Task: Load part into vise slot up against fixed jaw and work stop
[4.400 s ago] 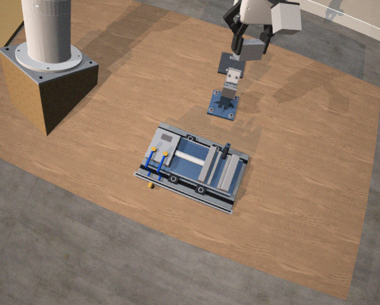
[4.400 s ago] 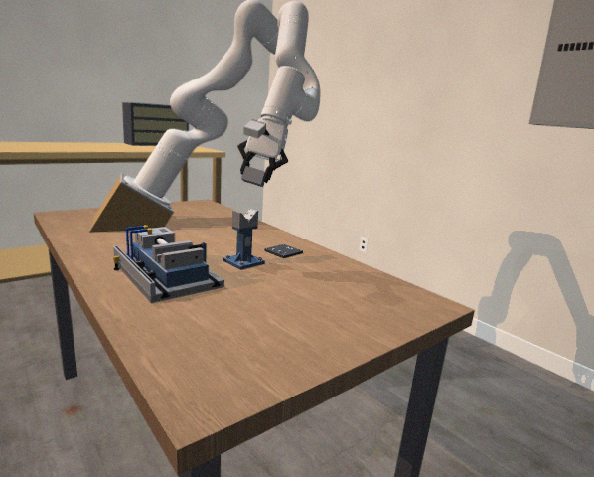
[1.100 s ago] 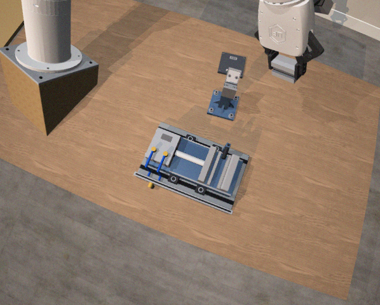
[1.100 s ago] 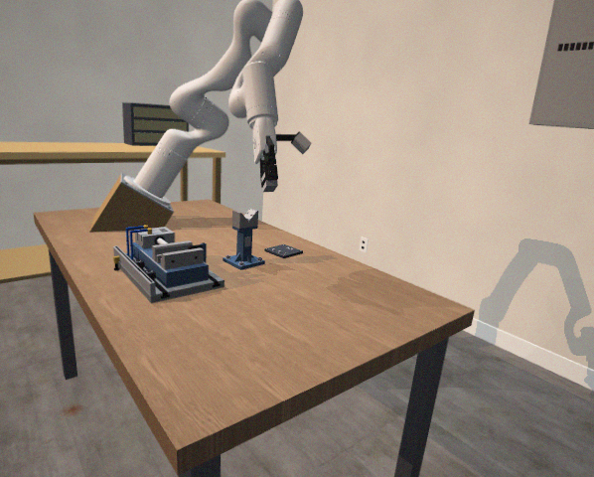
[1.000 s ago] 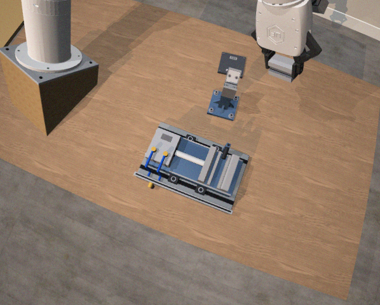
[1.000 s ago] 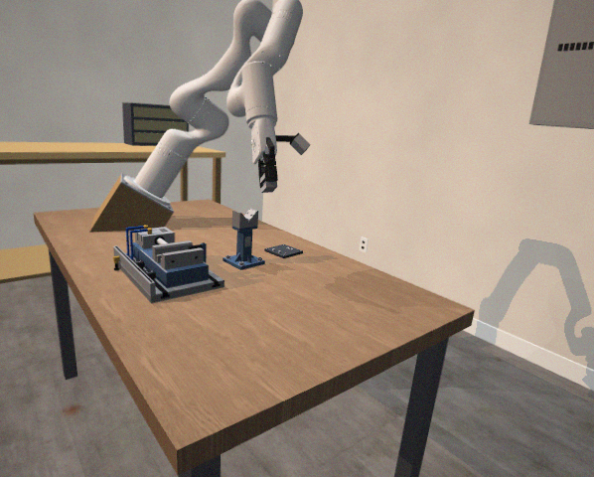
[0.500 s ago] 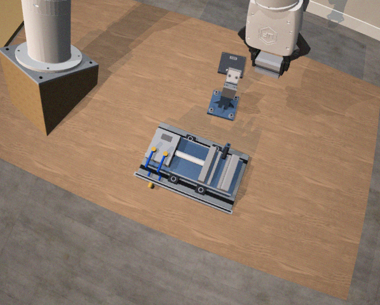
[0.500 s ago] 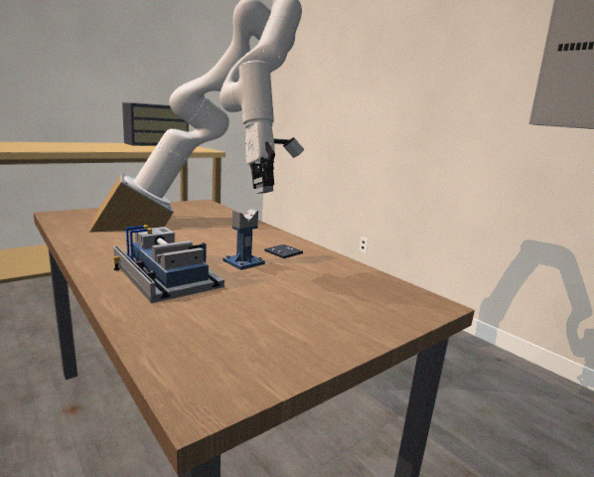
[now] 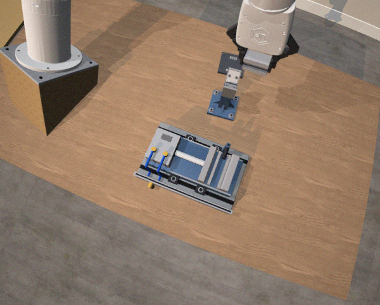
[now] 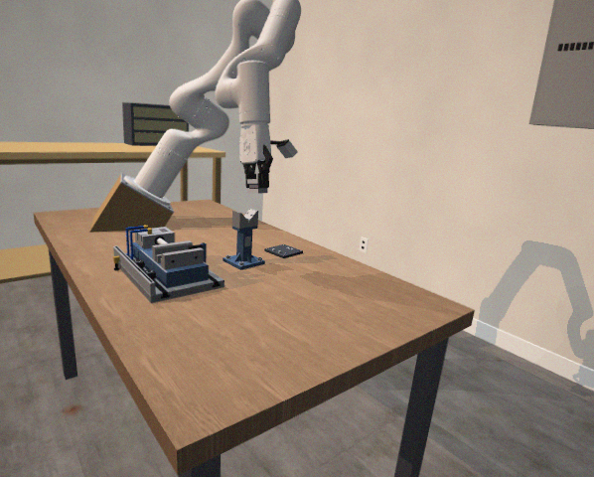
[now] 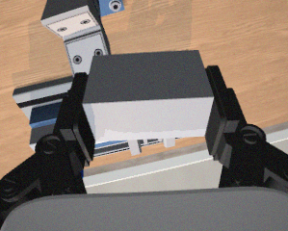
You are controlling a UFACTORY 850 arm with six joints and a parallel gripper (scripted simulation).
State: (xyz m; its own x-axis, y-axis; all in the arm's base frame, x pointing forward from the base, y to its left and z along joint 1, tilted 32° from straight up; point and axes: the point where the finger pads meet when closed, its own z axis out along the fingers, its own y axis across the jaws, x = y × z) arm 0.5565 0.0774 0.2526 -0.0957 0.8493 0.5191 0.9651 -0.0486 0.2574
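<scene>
The V-block post lies 190 mm below my hand, 40 mm behind it and 20 mm to the right of it. Also, from my hand: work stop 190 mm to the right, 160 mm below, 40 mm ahead; part 10 mm to the right, 10 mm below; moving jaw 240 mm to the right, 170 mm below, 20 mm ahead.
</scene>
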